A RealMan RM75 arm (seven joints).
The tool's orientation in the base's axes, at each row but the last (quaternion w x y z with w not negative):
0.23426 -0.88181 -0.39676 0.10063
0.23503 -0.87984 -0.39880 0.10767
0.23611 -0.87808 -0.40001 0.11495
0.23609 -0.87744 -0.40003 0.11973
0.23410 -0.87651 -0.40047 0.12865
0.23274 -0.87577 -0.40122 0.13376
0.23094 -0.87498 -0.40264 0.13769
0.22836 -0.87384 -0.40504 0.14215
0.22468 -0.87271 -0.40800 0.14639
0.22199 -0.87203 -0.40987 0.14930
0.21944 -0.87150 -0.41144 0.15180
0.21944 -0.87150 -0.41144 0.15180
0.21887 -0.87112 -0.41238 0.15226
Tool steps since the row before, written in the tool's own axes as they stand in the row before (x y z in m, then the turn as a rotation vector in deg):
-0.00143 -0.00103 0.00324 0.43 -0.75 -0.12
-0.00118 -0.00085 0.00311 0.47 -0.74 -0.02
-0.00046 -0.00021 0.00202 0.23 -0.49 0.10
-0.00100 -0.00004 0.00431 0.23 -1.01 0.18
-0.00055 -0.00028 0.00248 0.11 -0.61 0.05
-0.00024 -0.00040 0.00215 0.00 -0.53 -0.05
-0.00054 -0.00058 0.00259 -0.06 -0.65 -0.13
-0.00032 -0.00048 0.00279 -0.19 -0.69 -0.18
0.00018 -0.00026 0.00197 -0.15 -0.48 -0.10
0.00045 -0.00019 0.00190 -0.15 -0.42 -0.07
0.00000 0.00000 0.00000 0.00 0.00 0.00
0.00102 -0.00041 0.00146 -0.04 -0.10 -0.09
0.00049 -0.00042 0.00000 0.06 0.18 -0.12
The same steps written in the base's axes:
-0.00280 0.00060 -0.00232 -0.16 0.71 0.48
-0.00250 0.00062 -0.00227 -0.16 0.77 0.39
-0.00123 0.00042 -0.00163 -0.21 0.48 0.16
-0.00240 0.00064 -0.00366 -0.57 0.81 0.36
-0.00156 0.00050 -0.00196 -0.34 0.45 0.27
-0.00132 0.00069 -0.00162 -0.32 0.29 0.32
-0.00182 0.00067 -0.00189 -0.40 0.29 0.45
-0.00172 0.00082 -0.00212 -0.49 0.19 0.52
-0.00092 0.00082 -0.00157 -0.36 0.13 0.34
-0.00068 0.00096 -0.00157 -0.33 0.10 0.29
0.00000 0.00000 0.00000 0.00 0.00 0.00
-0.00029 0.00141 -0.00113 -0.05 0.00 0.13
0.00003 0.00062 0.00017 0.21 -0.09 0.01

